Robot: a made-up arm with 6 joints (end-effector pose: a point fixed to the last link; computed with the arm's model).
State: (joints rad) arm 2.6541 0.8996 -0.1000 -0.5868 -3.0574 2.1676
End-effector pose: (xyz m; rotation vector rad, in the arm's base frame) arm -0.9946 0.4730 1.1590 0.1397 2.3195 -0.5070
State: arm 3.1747 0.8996 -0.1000 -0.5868 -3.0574 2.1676
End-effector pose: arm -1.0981 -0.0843 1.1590 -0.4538 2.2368 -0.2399
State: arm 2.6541 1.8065 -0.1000 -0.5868 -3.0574 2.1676
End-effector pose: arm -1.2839 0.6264 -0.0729 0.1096 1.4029 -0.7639
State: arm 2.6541 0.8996 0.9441 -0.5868 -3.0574 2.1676
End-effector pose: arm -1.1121 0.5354 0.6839 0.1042 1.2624 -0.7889
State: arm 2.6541 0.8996 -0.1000 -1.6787 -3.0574 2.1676
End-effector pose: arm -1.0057 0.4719 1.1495 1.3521 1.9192 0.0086
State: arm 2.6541 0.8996 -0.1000 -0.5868 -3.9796 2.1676
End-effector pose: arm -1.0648 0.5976 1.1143 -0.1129 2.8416 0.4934
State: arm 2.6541 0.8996 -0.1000 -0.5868 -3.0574 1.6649
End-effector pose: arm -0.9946 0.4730 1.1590 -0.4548 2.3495 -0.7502
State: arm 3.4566 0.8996 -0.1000 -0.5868 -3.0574 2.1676
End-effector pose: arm -1.0313 -0.3865 1.1590 -0.7602 2.1416 -0.0918
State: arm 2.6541 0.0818 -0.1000 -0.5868 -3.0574 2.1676
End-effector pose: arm -0.0736 -0.0153 1.6609 0.1554 3.1088 -0.1000
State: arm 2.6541 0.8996 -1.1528 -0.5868 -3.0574 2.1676
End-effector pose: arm -0.5690 0.2474 1.2817 -0.1394 -2.9524 -0.0528
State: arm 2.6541 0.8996 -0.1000 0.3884 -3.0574 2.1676
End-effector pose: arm -0.9876 0.4843 1.1600 -1.0499 2.2055 -0.8915
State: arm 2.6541 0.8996 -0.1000 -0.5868 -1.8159 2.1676
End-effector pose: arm -1.0372 0.4021 1.3366 0.3725 1.2176 -1.4400
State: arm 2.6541 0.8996 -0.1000 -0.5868 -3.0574 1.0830
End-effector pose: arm -0.9946 0.4730 1.1590 -1.1647 2.2255 -1.0019
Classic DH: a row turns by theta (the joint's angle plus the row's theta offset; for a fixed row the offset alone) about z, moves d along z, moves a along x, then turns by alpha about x. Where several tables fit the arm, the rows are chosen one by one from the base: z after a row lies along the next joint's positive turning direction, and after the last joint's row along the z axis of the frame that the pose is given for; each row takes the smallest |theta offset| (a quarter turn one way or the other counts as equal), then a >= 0, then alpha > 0; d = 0 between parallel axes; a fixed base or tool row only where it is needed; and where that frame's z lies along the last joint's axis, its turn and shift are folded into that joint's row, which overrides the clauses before.
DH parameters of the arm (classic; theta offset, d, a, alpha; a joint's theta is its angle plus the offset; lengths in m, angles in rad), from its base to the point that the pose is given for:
joint 1: 0 0.2071 0 -1.5708
joint 2: -1.5708 0 0.9627 0
joint 3: 1.5708 0.0401 0 1.5708
joint 4: 0 0.6624 0 -1.5708
joint 5: 0 0 0 1.5708
joint 6: 0 0.1684 0 0

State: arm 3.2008 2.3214 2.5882 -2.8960 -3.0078 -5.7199
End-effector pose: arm -0.2193 -0.0586 -0.3311 -0.1893 -1.6366 0.3163
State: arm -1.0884 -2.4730 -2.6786 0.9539 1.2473 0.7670
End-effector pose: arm 0.1929 -0.0012 -0.3275 1.6292 1.3048 1.0107
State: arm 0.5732 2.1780 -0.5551 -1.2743 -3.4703 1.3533
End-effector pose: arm 1.0921 0.6908 -0.3842 1.6065 1.3566 -1.9756
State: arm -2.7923 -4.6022 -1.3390 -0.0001 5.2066 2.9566
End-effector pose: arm -0.9880 -0.4026 0.8502 -0.1941 0.7093 0.1568
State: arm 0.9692 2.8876 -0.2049 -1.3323 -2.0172 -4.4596
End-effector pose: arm 0.1482 0.5475 -1.2375 0.7803 -1.1047 -2.1440
